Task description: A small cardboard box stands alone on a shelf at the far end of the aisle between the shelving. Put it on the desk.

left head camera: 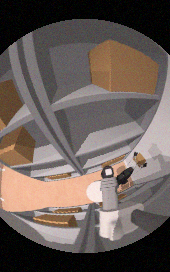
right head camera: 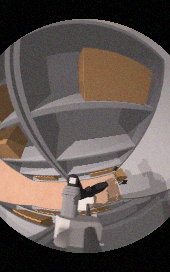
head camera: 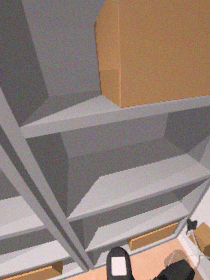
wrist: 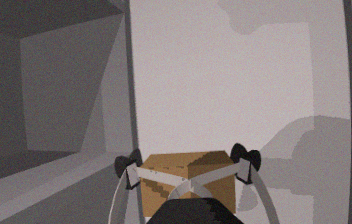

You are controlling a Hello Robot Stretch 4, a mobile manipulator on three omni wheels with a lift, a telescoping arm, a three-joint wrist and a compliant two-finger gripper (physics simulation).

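Frame: origin at the robot's base, x ahead, y left, z up, level; millimetres.
Where they show: gripper, fingertip midpoint: (left head camera: 141, 157) (right head camera: 122, 173) (wrist: 189, 158); robot's base at its link origin: (left head camera: 97, 190).
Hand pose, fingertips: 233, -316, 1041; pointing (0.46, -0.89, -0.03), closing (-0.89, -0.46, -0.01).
Things, the pixels of their top centre, and the offset from my fingertips, as dx, dy, dz. "pt": a spot on its surface instead. Level surfaces: height alone.
- small cardboard box at its top centre: (wrist: 186, 157) (right head camera: 120, 174) (left head camera: 140, 158) -5, +15, +6
- large cardboard box at its top centre: (head camera: 165, 9) (right head camera: 113, 60) (left head camera: 125, 52) +405, +94, +649
- shelf unit's upright at a spot on its surface: (wrist: 131, 75) pt +332, -301, +158
- Orange floor at its surface level: dz -1069
The small cardboard box (wrist: 215, 192) (left head camera: 140, 158) (right head camera: 120, 174) is held between the two dark fingertips of my gripper (wrist: 189, 158). It is off the shelf, in front of the pale wall beside the shelving's end. In the head camera view, part of the box (head camera: 204, 236) shows at the lower right edge with one dark fingertip, and the other fingertip is out of frame. The wrist is turned to the right of the arm. The desk does not show clearly in any view.
Grey shelving (head camera: 115, 118) (left head camera: 95, 99) (right head camera: 90, 107) fills the head views, with a large cardboard box (head camera: 160, 50) (left head camera: 132, 70) (right head camera: 115, 77) on an upper shelf. In the wrist view, a shelf unit's upright (wrist: 131, 75) stands close left of the gripper. Orange floor (left head camera: 45, 194) runs between the shelving.
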